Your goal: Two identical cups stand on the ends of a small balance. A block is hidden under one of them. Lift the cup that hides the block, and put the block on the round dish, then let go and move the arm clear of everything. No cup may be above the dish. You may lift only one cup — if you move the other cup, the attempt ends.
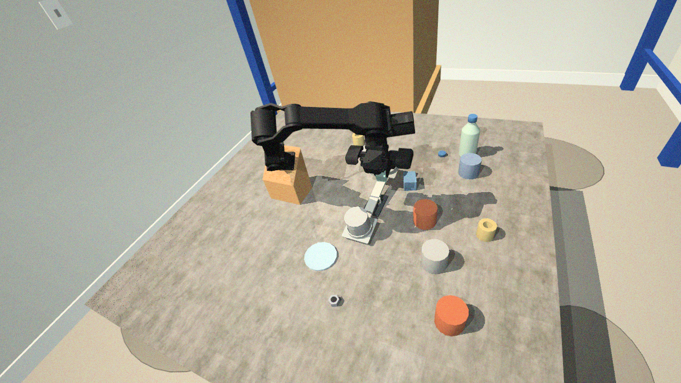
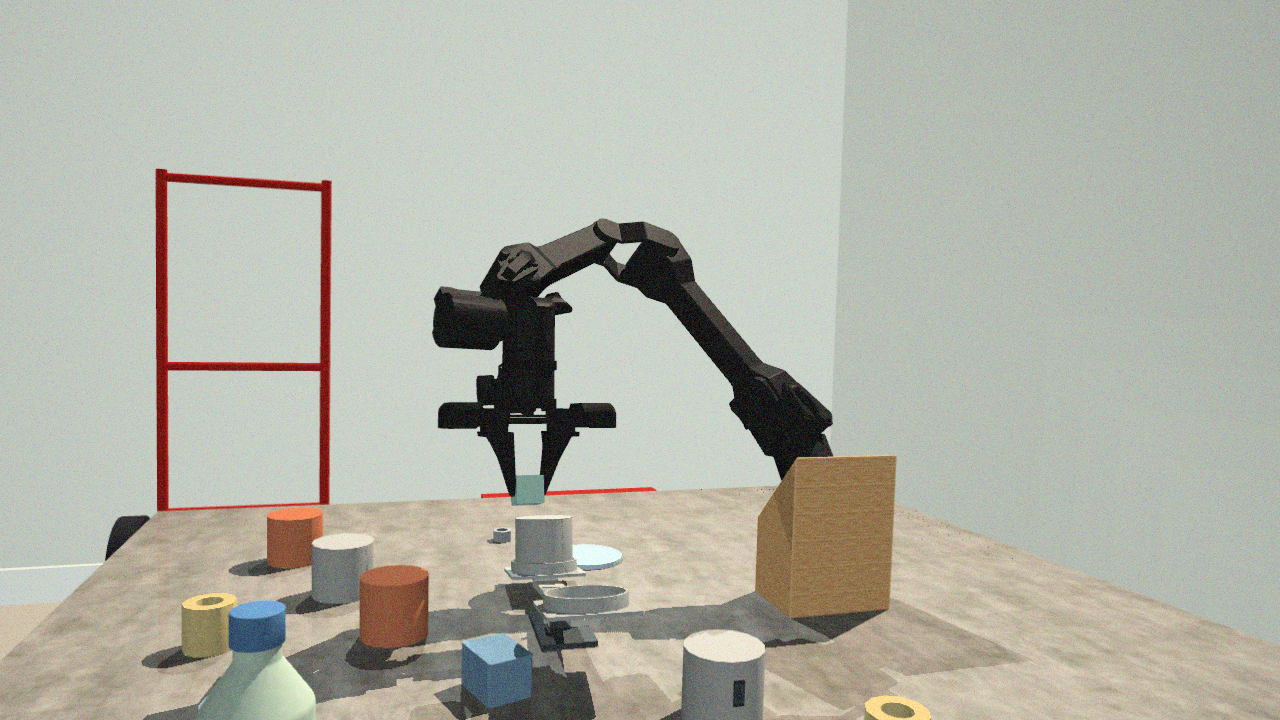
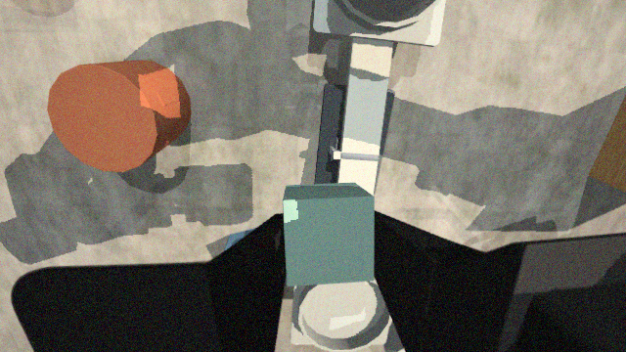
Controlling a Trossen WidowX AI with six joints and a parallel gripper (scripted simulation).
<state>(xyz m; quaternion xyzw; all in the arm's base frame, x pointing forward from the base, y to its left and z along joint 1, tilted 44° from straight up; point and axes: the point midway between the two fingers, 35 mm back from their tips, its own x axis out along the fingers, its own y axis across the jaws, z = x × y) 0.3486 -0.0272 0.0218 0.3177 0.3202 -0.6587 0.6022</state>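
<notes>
Right now the pale blue round dish is 150 mm behind my gripper tip, 230 mm to the right of it and 140 mm below it. Also, from my gripper tip: blue cylinder: 240 mm ahead, 230 mm to the left, 110 mm below; then blue block: 60 mm ahead, 130 mm to the left, 130 mm below; then mint-green block: 10 mm above.
</notes>
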